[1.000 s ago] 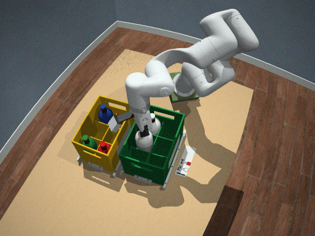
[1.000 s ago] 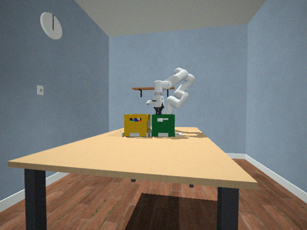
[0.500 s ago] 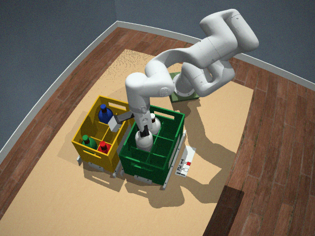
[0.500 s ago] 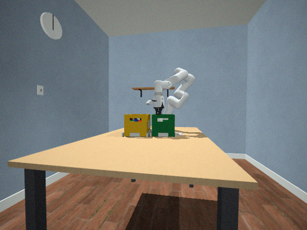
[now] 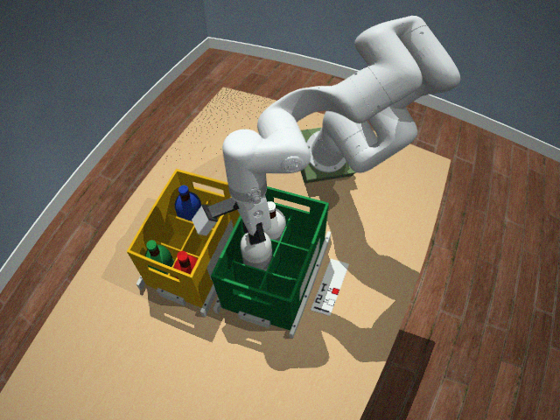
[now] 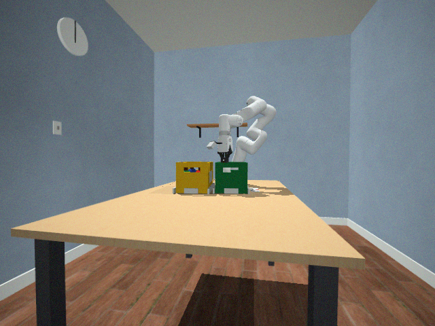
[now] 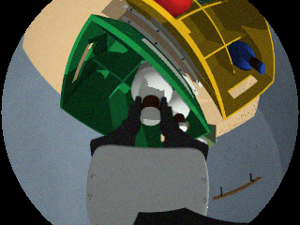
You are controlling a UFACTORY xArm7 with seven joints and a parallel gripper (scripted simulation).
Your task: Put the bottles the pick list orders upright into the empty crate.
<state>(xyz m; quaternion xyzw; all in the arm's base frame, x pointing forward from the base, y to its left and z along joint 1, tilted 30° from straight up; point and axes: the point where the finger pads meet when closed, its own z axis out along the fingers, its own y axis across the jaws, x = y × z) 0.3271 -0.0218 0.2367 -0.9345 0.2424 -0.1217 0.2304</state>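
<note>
Now: hand 20 mm past the green crate, 40 mm to the right of it and 100 mm above it. The rest, counted from my hand: red-labelled bottle: 150 mm ahead, 90 mm to the right, 100 mm below; then blue bottle: 10 mm ahead, 240 mm to the right, 100 mm below; then yellow crate: 80 mm ahead, 160 mm to the right, 100 mm below.
</note>
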